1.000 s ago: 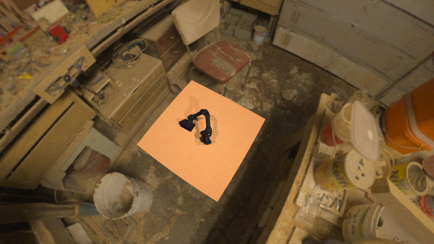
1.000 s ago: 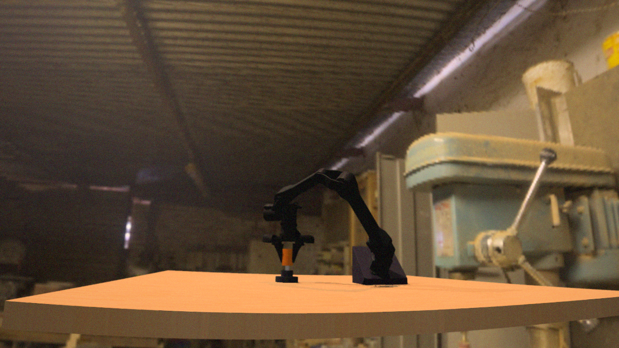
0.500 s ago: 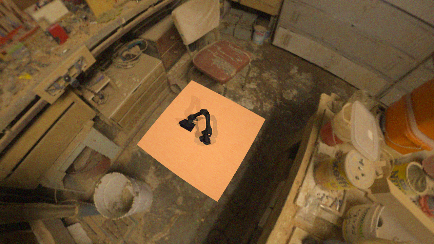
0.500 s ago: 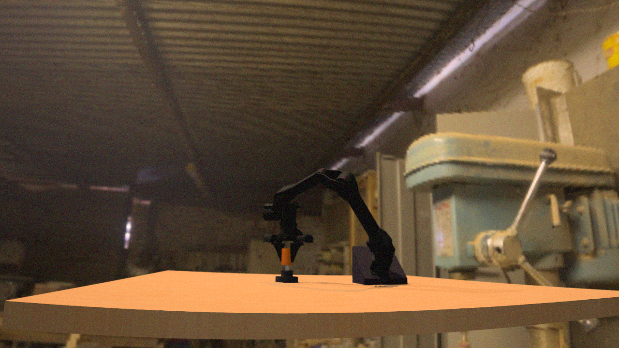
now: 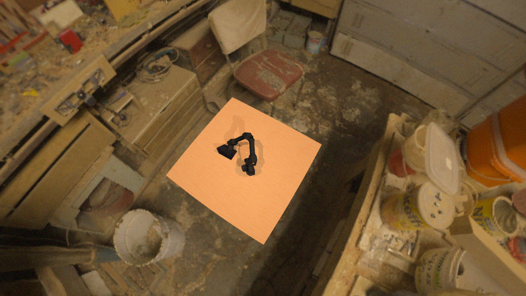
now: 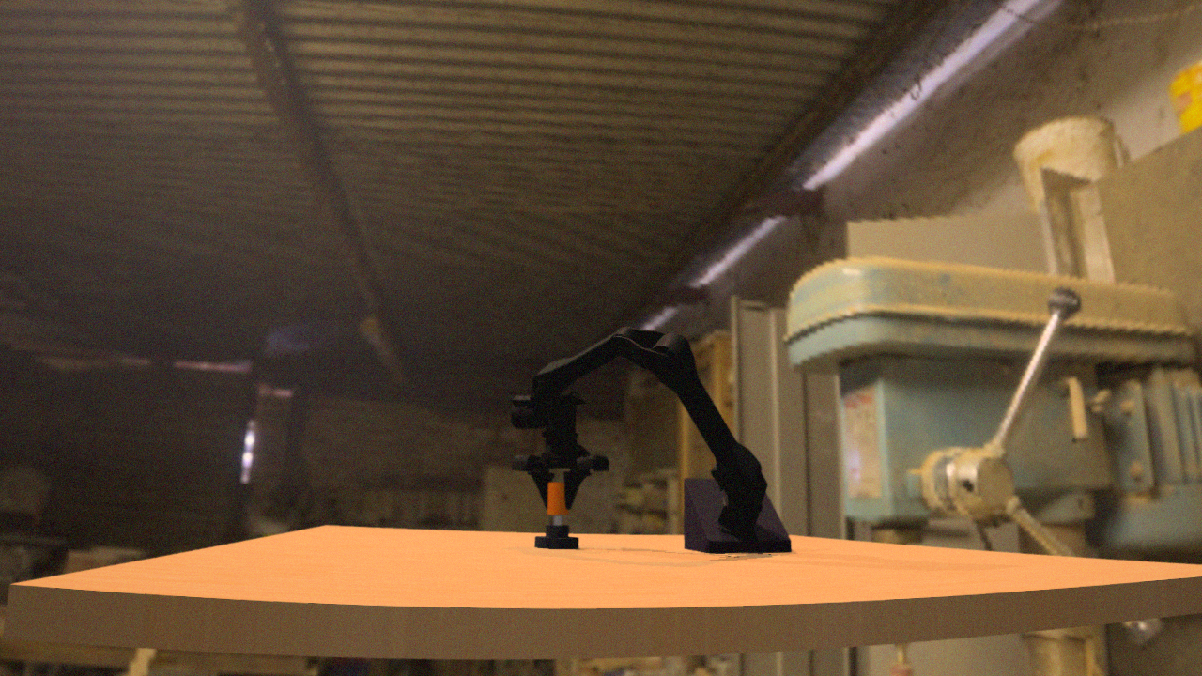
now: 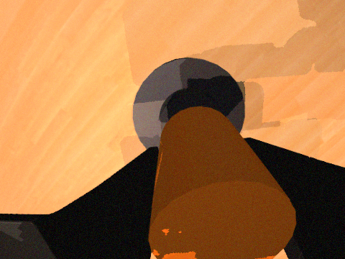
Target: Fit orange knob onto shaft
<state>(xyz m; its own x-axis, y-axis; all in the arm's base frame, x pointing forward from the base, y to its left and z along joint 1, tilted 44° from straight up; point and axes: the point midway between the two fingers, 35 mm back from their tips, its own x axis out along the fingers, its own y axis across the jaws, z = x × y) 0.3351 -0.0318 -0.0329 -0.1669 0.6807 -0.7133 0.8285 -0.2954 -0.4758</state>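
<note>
My gripper tip is now 40 mm above the round pedestal. From my gripper tip the other things lie so: orange knob 30 mm above.
</note>
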